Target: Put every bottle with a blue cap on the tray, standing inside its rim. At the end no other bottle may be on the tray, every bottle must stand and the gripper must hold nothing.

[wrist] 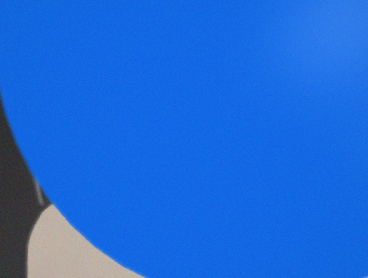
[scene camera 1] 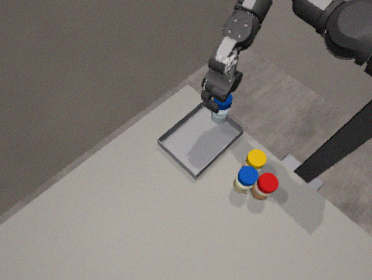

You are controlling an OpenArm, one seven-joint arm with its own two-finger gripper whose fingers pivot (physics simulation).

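My gripper (scene camera 1: pixel 220 103) is shut on a blue-capped bottle (scene camera 1: pixel 220 114) (wrist: pixel 200 125) over the back right part of the grey tray (scene camera 1: pixel 192 142). The bottle looks roughly upright; whether its base touches the tray cannot be told. Its blue cap fills most of the wrist view. A second blue-capped bottle (scene camera 1: pixel 246 179) stands on the table to the right of the tray, outside its rim. A yellow-capped bottle (scene camera 1: pixel 256 159) stands just behind it, and a red-capped bottle (scene camera 1: pixel 266 184) stands close at its right. The lower part of the yellow-capped bottle is mostly hidden.
The pale table (scene camera 1: pixel 125 215) carries the tray and the bottles. The tray lies near the table's back corner. A dark post (scene camera 1: pixel 335 145) rises beyond the table's right edge, past the three grouped bottles. The robot arm reaches in from the top.
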